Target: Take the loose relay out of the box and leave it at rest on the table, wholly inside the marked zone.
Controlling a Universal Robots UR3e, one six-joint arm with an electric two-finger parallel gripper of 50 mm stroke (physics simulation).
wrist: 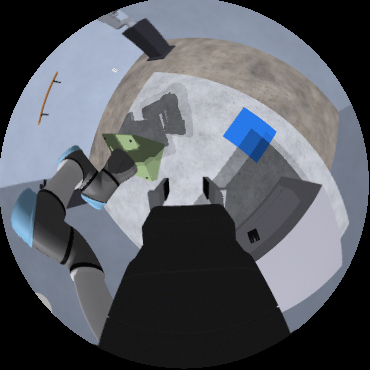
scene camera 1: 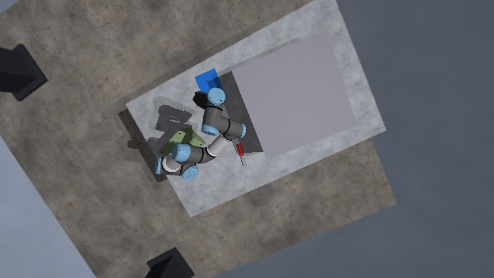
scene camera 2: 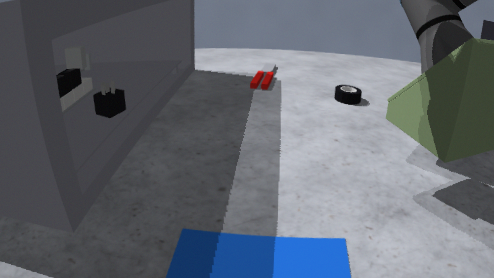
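Where they show: gripper, between the fingertips: [wrist: 185, 183]; arm's base, origin of its link: [wrist: 124, 160] [scene camera 2: 459, 79].
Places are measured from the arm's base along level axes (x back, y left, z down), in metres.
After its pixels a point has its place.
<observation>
The loose relay [scene camera 2: 109, 103] @[x -0.523, y 0.031, z 0.034 m], a small black block with pins pointing up, sits inside the grey box [scene camera 1: 295, 95] @[x -0.734, y -0.054, z -0.120 m] [scene camera 2: 47, 150] @[x -0.513, y 0.223, z -0.003 m] [wrist: 305, 265] @[x -0.654, y 0.073, z -0.120 m], near its open side. A black pronged shape in the box opening in the wrist view looks like the relay [wrist: 254, 236] @[x -0.528, y 0.016, z 0.025 m]. The marked zone is a blue square [scene camera 1: 204, 80] @[x -0.335, y 0.320, z 0.082 m] [scene camera 2: 310, 257] @[x -0.306, y 0.250, z 0.082 m] [wrist: 242, 127] @[x -0.319, y 0.291, z 0.082 m] on the table, outside the box and partly in shadow. My gripper [wrist: 185, 183] @[x -0.289, y 0.093, z -0.135 m] is open and empty, high above the table beside the box opening. Its fingertips cannot be made out in scene camera 1.
Deeper in the box are a black block [scene camera 2: 69, 82] @[x -0.610, y -0.027, z 0.018 m] on a pale rail and a pale block [scene camera 2: 75, 57] @[x -0.682, y -0.211, z 0.021 m]. Red-handled pliers [scene camera 1: 240, 149] @[x -0.310, y -0.186, z 0.073 m] [scene camera 2: 262, 80] @[x -0.306, y -0.156, z 0.071 m] lie near the box's far corner. A black tape roll [scene camera 2: 348, 94] @[x -0.170, y -0.081, z 0.065 m] lies between them and the green angled mount [scene camera 2: 465, 105] @[x -0.077, y 0.115, z 0.001 m] [wrist: 154, 169] @[x -0.111, y 0.017, z 0.055 m].
</observation>
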